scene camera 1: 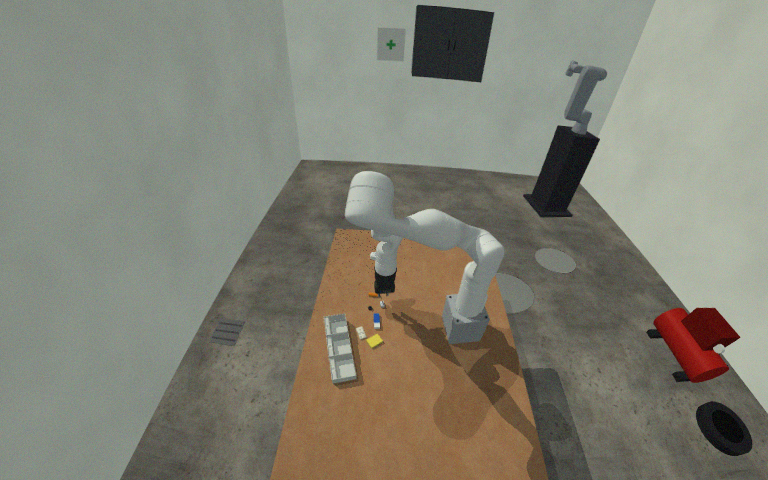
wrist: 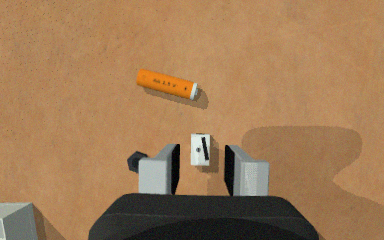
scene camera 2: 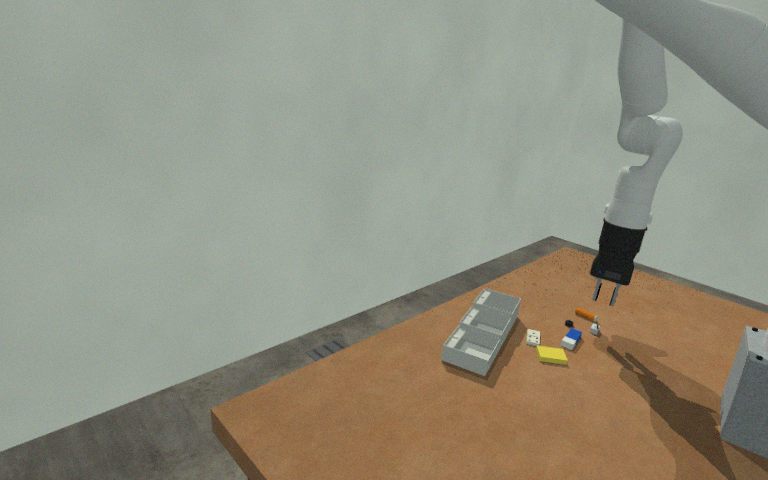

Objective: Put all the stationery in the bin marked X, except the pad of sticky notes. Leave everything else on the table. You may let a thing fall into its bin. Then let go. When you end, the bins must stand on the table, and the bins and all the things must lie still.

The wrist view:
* my gripper: 202, 162
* orange marker: 164, 83
